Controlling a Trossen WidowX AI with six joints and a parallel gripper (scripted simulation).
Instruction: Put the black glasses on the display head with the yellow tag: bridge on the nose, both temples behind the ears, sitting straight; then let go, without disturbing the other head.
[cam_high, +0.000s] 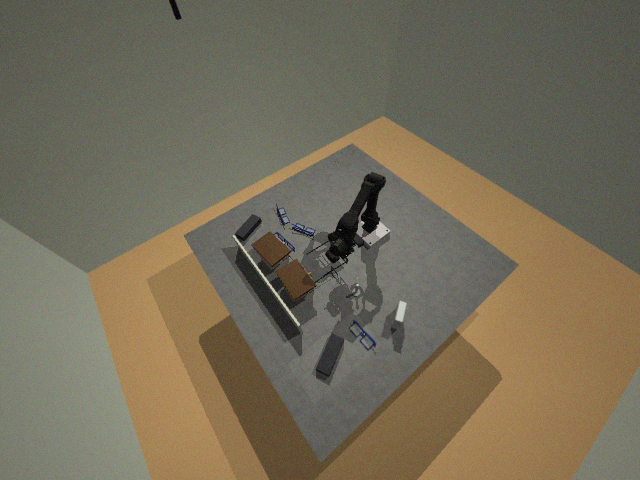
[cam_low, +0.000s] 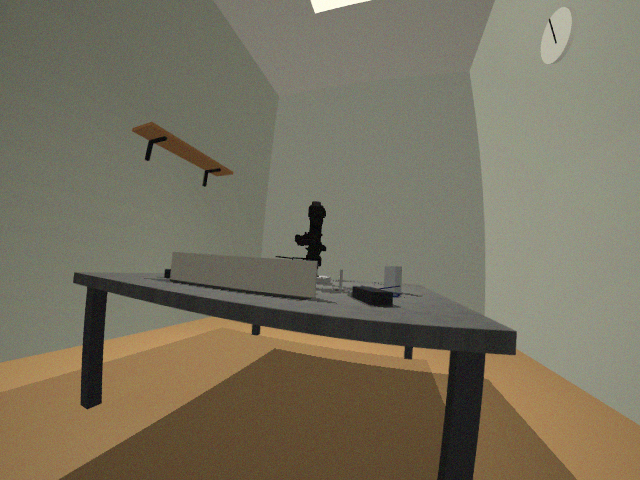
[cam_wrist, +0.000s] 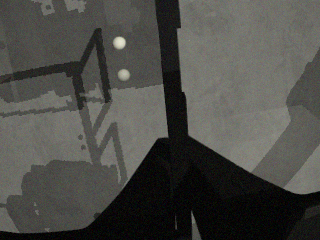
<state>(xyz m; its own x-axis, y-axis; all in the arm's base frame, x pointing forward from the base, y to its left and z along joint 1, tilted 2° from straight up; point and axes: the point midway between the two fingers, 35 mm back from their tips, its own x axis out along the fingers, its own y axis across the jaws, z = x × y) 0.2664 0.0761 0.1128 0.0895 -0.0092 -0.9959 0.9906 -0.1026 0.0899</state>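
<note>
Right now my gripper tip is 220 mm short of the brown head, 60 mm to the left of it and 50 mm above it. The rest, counted from my gripper tip: long white board (350 mm ahead, 180 mm to the right, 50 mm below); then white box (360 mm to the left, 50 mm below); then white stand (50 mm ahead, 140 mm to the left, 80 mm below).
</note>
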